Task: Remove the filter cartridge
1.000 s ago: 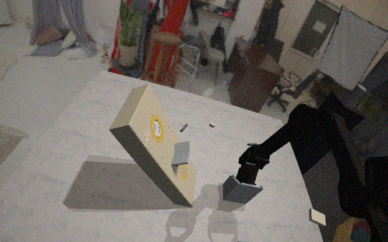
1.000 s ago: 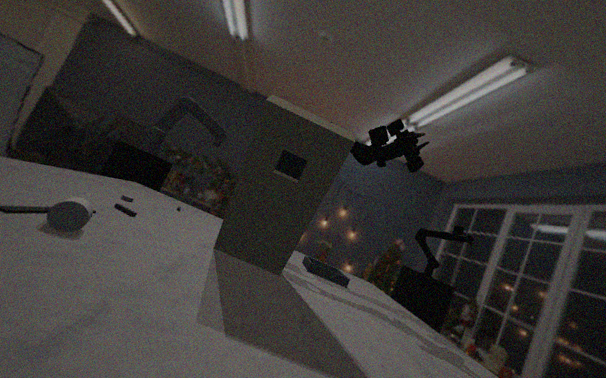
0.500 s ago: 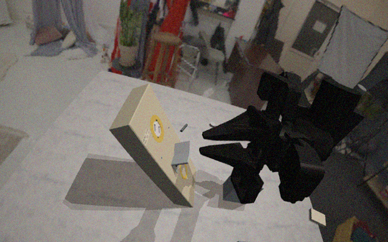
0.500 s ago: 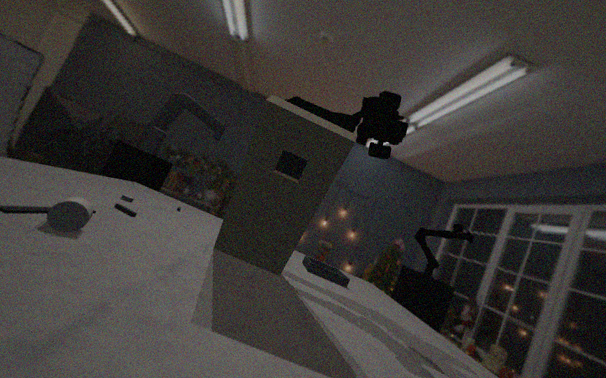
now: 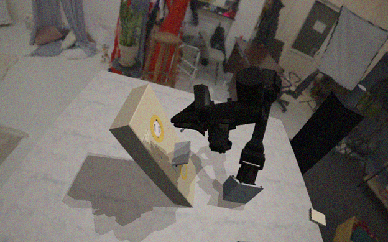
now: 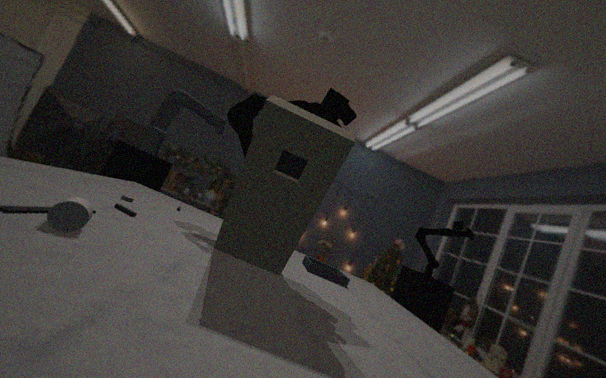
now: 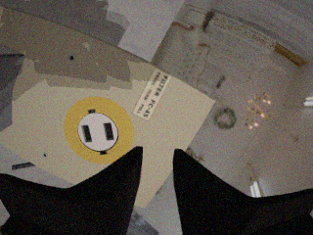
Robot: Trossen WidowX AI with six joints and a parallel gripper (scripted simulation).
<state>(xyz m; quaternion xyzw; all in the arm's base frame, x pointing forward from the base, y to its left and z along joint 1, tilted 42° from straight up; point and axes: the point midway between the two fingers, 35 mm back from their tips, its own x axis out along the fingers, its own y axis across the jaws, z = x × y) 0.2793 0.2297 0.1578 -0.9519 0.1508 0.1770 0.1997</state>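
The round white filter cartridge is 5 cm ahead of my gripper tip, 4 cm to the right of it and 9 cm below it. From my gripper tip the other things lie so: grey flap (5 cm behind, 5 cm to the right, 18 cm below); then tray (41 cm behind, 21 cm to the left, 34 cm below).
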